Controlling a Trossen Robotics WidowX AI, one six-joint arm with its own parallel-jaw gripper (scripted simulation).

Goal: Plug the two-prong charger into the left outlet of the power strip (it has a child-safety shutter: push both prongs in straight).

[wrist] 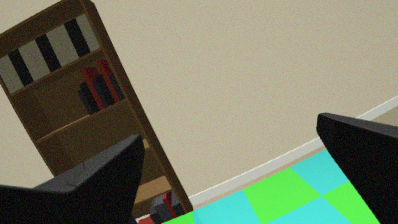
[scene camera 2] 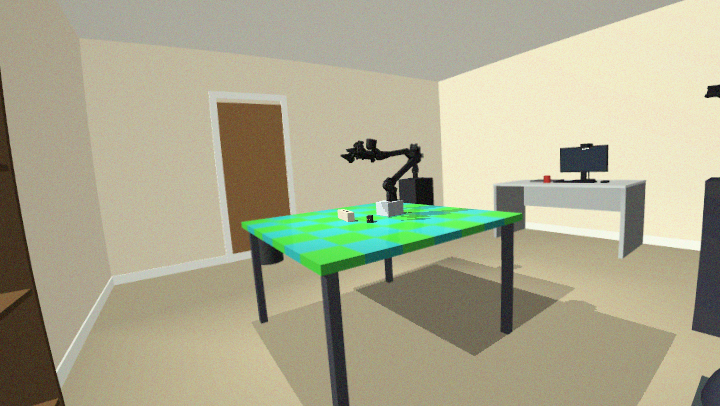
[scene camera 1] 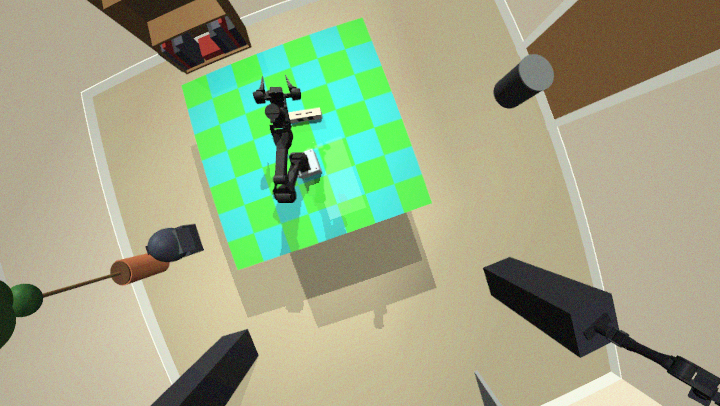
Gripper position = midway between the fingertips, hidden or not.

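The gripper (scene camera 1: 274, 75) and (wrist: 231, 132): open, holding nothing.
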